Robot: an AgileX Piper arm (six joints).
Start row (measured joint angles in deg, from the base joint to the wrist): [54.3, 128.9, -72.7, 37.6, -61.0, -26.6]
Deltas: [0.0, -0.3, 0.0, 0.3, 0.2, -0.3]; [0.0, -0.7, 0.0, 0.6, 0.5, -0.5]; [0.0, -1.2, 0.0, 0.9, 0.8, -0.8]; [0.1, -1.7, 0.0, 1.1, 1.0, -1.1]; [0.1, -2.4, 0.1, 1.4, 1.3, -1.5]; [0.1, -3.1, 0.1, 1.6, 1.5, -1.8]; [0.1, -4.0, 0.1, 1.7, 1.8, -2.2]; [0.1, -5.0, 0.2, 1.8, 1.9, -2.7]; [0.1, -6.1, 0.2, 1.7, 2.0, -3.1]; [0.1, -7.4, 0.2, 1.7, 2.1, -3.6]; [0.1, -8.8, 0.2, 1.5, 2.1, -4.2]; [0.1, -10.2, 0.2, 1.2, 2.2, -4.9]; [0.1, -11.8, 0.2, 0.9, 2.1, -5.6]
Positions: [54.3, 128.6, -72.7, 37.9, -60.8, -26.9]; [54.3, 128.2, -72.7, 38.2, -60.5, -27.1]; [54.3, 127.7, -72.7, 38.5, -60.2, -27.4]; [54.4, 127.2, -72.7, 38.7, -60.0, -27.7]; [54.4, 126.5, -72.6, 39.0, -59.7, -28.1]; [54.4, 125.8, -72.6, 39.2, -59.5, -28.4]; [54.4, 124.9, -72.6, 39.3, -59.2, -28.8]; [54.4, 123.9, -72.5, 39.4, -59.1, -29.3]; [54.4, 122.8, -72.5, 39.3, -59.0, -29.7]; [54.4, 121.5, -72.5, 39.3, -58.9, -30.2]; [54.4, 120.1, -72.5, 39.1, -58.9, -30.8]; [54.4, 118.7, -72.5, 38.8, -58.8, -31.5]; [54.4, 117.1, -72.5, 38.5, -58.9, -32.2]
